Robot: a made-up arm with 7 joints. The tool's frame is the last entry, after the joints. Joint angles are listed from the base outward.
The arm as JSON. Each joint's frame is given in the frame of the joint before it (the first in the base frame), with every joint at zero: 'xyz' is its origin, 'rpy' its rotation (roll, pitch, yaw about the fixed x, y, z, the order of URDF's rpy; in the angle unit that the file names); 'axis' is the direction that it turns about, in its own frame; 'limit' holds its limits. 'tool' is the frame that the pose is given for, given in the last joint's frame.
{
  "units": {
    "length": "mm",
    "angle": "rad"
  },
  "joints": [
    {
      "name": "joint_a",
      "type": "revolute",
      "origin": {
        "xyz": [
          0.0,
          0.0,
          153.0
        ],
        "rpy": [
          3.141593,
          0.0,
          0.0
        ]
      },
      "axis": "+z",
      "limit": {
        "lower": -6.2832,
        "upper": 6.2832
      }
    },
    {
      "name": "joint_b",
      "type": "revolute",
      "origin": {
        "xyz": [
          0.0,
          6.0,
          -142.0
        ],
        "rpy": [
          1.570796,
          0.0,
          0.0
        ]
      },
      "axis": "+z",
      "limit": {
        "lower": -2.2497,
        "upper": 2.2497
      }
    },
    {
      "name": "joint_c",
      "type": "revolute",
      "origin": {
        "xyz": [
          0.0,
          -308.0,
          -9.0
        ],
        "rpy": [
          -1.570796,
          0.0,
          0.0
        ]
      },
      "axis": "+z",
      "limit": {
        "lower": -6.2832,
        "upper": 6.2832
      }
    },
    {
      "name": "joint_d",
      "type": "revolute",
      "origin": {
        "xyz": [
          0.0,
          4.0,
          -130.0
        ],
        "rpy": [
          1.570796,
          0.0,
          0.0
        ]
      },
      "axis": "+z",
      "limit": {
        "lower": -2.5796,
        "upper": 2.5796
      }
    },
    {
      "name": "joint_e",
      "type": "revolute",
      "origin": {
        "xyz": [
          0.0,
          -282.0,
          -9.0
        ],
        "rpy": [
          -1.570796,
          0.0,
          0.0
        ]
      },
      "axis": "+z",
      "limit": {
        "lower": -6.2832,
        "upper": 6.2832
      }
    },
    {
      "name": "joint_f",
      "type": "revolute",
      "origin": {
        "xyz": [
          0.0,
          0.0,
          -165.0
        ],
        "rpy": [
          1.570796,
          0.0,
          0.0
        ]
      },
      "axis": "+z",
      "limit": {
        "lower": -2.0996,
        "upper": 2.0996
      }
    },
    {
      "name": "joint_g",
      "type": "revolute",
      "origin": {
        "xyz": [
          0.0,
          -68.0,
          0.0
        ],
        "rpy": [
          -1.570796,
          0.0,
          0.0
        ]
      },
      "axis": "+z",
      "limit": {
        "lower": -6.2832,
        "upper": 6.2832
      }
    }
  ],
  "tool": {
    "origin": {
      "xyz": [
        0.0,
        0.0,
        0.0
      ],
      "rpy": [
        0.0,
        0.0,
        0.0
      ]
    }
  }
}
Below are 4 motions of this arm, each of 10 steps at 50 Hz.
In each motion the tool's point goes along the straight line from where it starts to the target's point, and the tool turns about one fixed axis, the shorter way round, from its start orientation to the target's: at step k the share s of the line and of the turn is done. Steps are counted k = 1, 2, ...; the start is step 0. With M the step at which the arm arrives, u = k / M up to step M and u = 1 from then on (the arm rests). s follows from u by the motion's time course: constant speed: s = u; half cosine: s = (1 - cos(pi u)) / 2; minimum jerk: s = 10 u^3 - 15 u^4 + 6 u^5.
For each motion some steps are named. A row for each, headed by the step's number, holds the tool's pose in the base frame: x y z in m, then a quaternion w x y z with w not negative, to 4 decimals.
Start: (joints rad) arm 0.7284 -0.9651 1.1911 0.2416 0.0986 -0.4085 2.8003
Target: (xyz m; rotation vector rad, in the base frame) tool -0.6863 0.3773 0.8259 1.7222 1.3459 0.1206
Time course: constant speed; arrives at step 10
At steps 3, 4, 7, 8, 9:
3: -0.6517 0.4097 0.8434 0.4728 0.6839 0.5556 -0.0014
4: -0.6566 0.4051 0.8409 0.4709 0.6862 0.5544 0.0058
7: -0.6715 0.3912 0.8334 0.4648 0.6929 0.5506 0.0274
8: -0.6764 0.3866 0.8309 0.4627 0.6950 0.5492 0.0346
9: -0.6814 0.3819 0.8284 0.4606 0.6971 0.5478 0.0418

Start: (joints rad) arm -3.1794 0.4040 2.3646 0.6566 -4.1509 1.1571 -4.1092
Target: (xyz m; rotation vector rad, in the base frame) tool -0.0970 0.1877 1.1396 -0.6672 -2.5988 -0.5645
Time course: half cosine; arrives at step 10
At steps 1, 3, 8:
1: -0.1180 0.1493 1.1534 0.1885 -0.2431 -0.9015 -0.3045
3: -0.1141 0.1565 1.1508 0.1906 -0.2425 -0.9074 -0.2856
8: -0.0991 0.1839 1.1409 0.1977 -0.2391 -0.9267 -0.2120

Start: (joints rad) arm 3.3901 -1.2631 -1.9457 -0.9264 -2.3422 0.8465 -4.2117
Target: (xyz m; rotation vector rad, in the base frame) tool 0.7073 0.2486 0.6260 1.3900 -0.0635 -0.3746
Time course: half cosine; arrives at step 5
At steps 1, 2, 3, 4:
1: 0.7134 0.2420 0.6318 0.7521 0.6358 -0.0427 -0.1680
2: 0.7117 0.2438 0.6302 0.7520 0.6360 -0.0389 -0.1690
3: 0.7096 0.2461 0.6282 0.7517 0.6362 -0.0343 -0.1702
4: 0.7079 0.2479 0.6266 0.7516 0.6364 -0.0305 -0.1711

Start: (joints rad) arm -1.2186 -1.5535 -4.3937 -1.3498 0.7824 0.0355 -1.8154
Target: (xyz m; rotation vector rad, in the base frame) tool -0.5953 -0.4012 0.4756 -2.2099 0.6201 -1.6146
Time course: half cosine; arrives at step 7
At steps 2, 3, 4, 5, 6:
2: -0.6214 -0.3640 0.4531 0.1514 -0.7574 0.2642 -0.5776
3: -0.6150 -0.3732 0.4587 0.1553 -0.7623 0.2528 -0.5752
4: -0.6078 -0.3834 0.4648 0.1595 -0.7676 0.2401 -0.5724
5: -0.6014 -0.3926 0.4704 0.1633 -0.7722 0.2287 -0.5698
6: -0.5969 -0.3989 0.4742 0.1659 -0.7753 0.2207 -0.5680

